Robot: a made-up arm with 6 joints.
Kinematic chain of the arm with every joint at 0, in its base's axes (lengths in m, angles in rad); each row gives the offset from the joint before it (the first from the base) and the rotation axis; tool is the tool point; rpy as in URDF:
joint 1: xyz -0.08 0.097 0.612 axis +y
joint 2: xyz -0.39 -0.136 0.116 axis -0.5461 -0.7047 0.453
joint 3: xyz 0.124 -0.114 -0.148 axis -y
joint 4: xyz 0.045 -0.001 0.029 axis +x
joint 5: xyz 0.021 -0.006 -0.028 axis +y
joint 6: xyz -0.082 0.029 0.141 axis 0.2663 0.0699 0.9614
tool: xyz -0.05 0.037 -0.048 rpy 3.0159 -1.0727 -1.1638
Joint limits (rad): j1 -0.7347..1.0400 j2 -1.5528..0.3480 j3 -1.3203..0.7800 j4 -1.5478..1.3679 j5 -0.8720..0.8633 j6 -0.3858..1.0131
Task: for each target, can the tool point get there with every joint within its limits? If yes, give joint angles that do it. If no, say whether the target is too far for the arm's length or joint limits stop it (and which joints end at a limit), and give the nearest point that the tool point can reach.
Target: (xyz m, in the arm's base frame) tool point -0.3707 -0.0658 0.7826
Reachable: yes | joints 0.7214 -1.1259 -1.1222 -0.4767 0.1566 0.4778
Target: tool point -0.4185 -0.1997 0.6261
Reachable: yes | joints 0.0388 -0.6344 -0.6033 0.8086 0.1102 0.6528
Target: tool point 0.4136 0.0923 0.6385
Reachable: no: joint limits stop it (at a limit: joint 1, joint 2, joint 5) | nearest point -0.0004 -0.0862 0.7636 | short by 0.468 m
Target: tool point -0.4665 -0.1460 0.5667
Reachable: yes | joints -0.2490 -0.1318 0.5548 0.6020 0.1813 -0.1098
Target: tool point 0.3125 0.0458 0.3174
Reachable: no: joint limits stop it (at a limit: joint 1, joint 3, joint 5) | nearest point -0.1204 -0.0899 0.3656 | short by 0.456 m
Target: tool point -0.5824 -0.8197 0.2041
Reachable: no: too far | nearest point -0.4007 -0.2706 0.3516 | short by 0.597 m
